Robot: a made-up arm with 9 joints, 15 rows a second.
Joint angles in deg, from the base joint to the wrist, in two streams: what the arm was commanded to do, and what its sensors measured. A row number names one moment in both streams.
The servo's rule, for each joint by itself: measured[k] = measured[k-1] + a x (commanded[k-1-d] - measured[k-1]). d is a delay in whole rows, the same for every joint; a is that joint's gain. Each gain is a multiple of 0.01, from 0.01 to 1. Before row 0 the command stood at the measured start. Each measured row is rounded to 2 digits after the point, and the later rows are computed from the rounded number. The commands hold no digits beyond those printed.
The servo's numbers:
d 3
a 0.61 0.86 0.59 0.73 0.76 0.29 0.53 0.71 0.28
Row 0, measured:
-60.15, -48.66, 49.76, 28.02, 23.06, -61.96, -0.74, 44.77, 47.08
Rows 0 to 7, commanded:
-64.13, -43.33, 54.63, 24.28, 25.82, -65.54, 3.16, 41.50, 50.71
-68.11, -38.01, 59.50, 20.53, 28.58, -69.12, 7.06, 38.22, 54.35
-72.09, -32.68, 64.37, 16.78, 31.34, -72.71, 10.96, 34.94, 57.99
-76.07, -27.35, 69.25, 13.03, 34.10, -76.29, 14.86, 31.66, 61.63
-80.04, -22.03, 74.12, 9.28, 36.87, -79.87, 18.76, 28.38, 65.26
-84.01, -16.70, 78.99, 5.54, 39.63, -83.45, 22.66, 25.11, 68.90
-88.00, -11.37, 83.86, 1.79, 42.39, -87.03, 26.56, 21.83, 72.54
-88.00, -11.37, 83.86, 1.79, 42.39, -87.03, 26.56, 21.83, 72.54
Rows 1 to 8, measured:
-60.15, -48.66, 49.76, 28.02, 23.06, -61.96, -0.74, 44.77, 47.08
-60.15, -48.66, 49.76, 28.02, 23.06, -61.96, -0.74, 44.77, 47.08
-60.15, -48.66, 49.76, 28.02, 23.06, -61.96, -0.74, 44.77, 47.08
-62.58, -44.08, 52.63, 25.29, 25.16, -63.00, 1.33, 42.45, 48.10
-65.95, -38.86, 56.68, 21.82, 27.76, -64.77, 4.37, 39.45, 49.85
-69.70, -33.55, 61.22, 18.14, 30.48, -67.07, 7.86, 36.25, 52.13
-73.59, -28.22, 65.96, 14.41, 33.23, -69.74, 11.57, 32.99, 54.79
-77.52, -22.90, 70.77, 10.67, 36.00, -72.68, 15.38, 29.72, 57.72

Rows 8 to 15, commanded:
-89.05, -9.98, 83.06, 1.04, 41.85, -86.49, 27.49, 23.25, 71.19
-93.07, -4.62, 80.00, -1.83, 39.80, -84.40, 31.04, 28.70, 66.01
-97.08, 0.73, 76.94, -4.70, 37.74, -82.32, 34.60, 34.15, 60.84
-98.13, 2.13, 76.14, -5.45, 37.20, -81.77, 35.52, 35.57, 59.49
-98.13, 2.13, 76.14, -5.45, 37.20, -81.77, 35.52, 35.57, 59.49
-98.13, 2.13, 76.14, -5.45, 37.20, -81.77, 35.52, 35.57, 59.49
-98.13, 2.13, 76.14, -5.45, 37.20, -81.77, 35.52, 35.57, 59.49
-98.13, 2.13, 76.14, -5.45, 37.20, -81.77, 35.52, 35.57, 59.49
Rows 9 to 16, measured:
-81.48, -17.57, 75.62, 6.93, 38.76, -75.80, 19.24, 26.45, 60.85
-85.46, -12.24, 80.48, 3.18, 41.52, -79.06, 23.12, 23.17, 64.12
-87.01, -11.49, 82.47, 2.17, 42.18, -81.37, 24.94, 22.22, 66.48
-88.25, -10.19, 82.82, 1.35, 41.93, -82.85, 26.29, 22.95, 67.80
-91.19, -5.40, 81.16, -0.97, 40.31, -83.30, 28.81, 27.03, 67.30
-94.78, -0.13, 78.67, -3.69, 38.36, -83.02, 31.88, 32.09, 65.49
-96.82, 1.81, 77.18, -4.97, 37.48, -82.66, 33.81, 34.56, 63.81
-97.62, 2.09, 76.57, -5.32, 37.27, -82.40, 34.72, 35.28, 62.60

